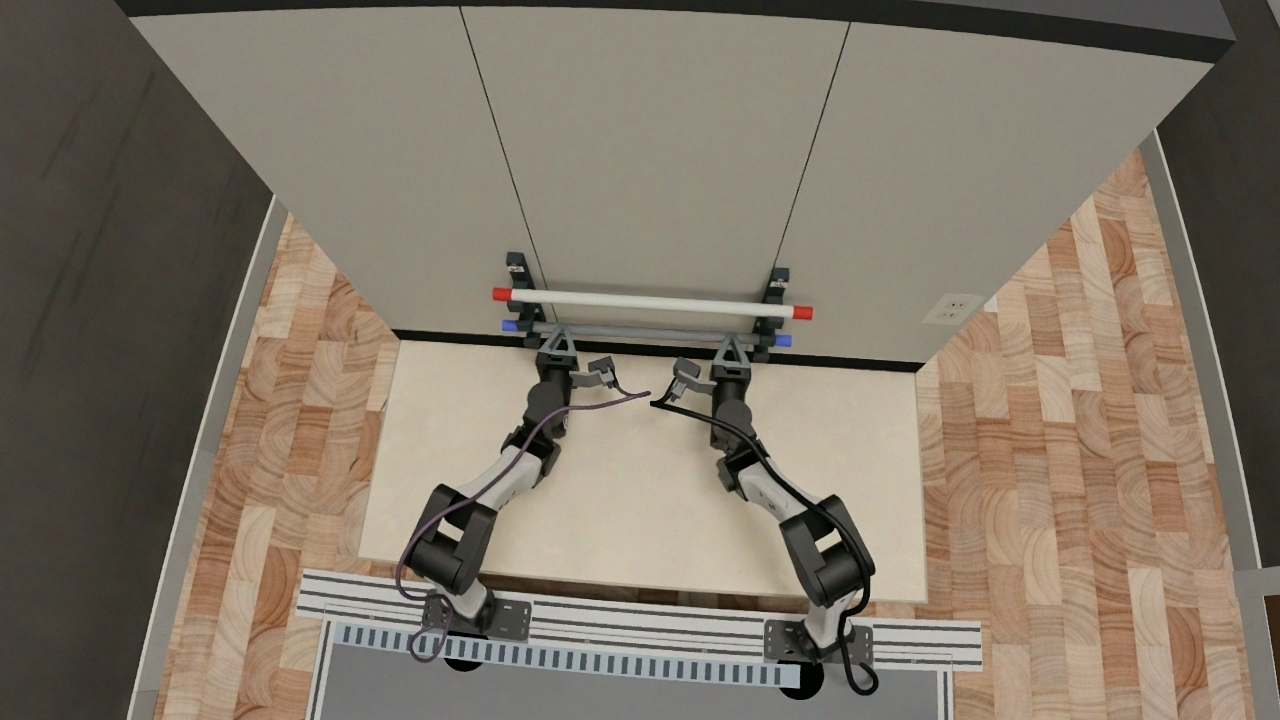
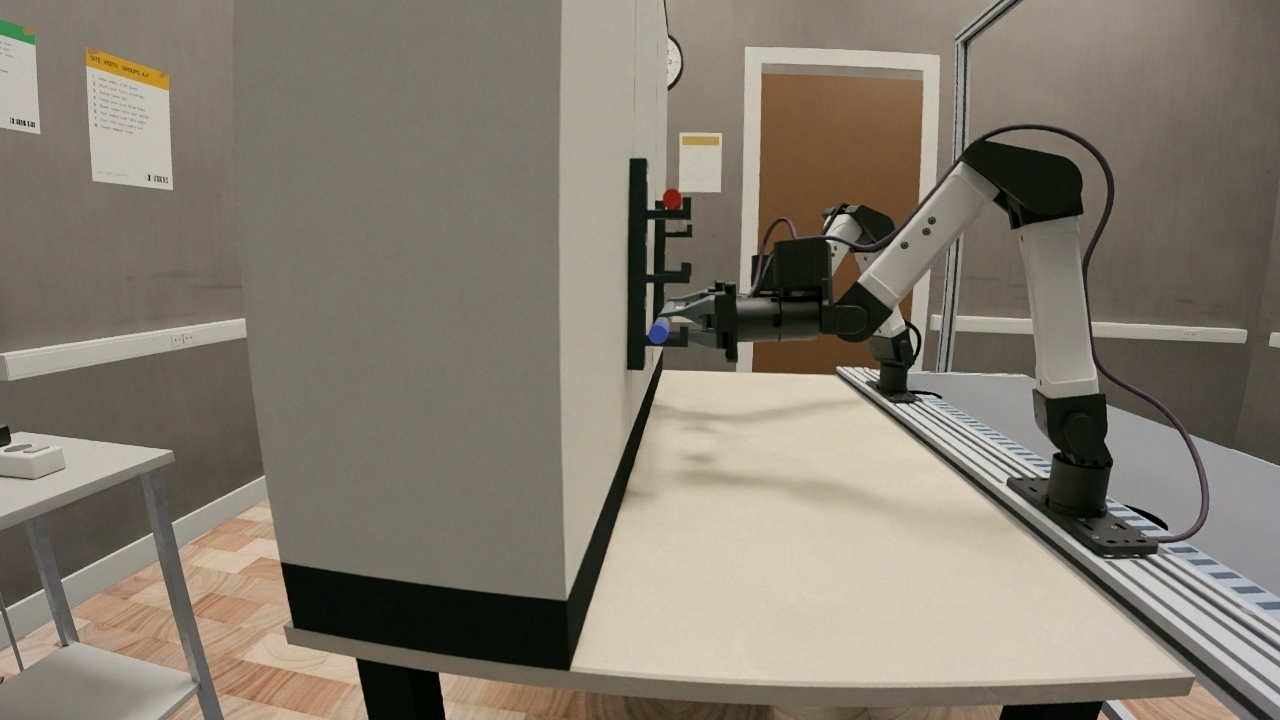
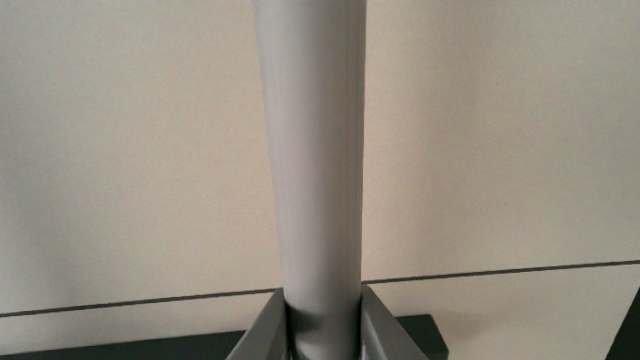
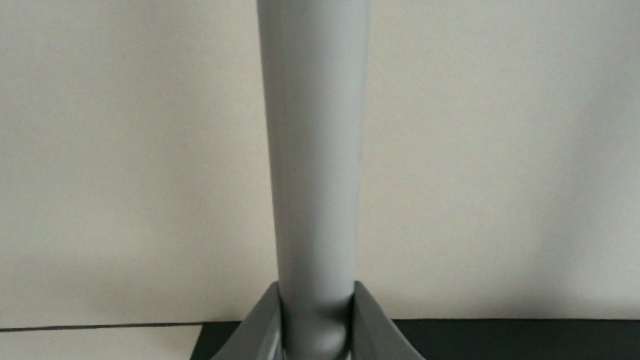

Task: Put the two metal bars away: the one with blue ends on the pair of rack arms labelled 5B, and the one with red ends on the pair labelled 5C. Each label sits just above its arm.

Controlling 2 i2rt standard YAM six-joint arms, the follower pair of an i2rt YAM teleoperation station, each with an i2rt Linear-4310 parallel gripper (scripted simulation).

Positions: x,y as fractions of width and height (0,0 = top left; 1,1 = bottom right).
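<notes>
Left gripper (image 2: 0.51,0.45), visible. Blue-ended bar (image 3: 0.49,0.19), pale cabinet (image 3: 0.22,0.48). Again the bar (image 4: 0.49,0.19). Likewise the cabinet (image 4: 0.77,0.52).
</notes>
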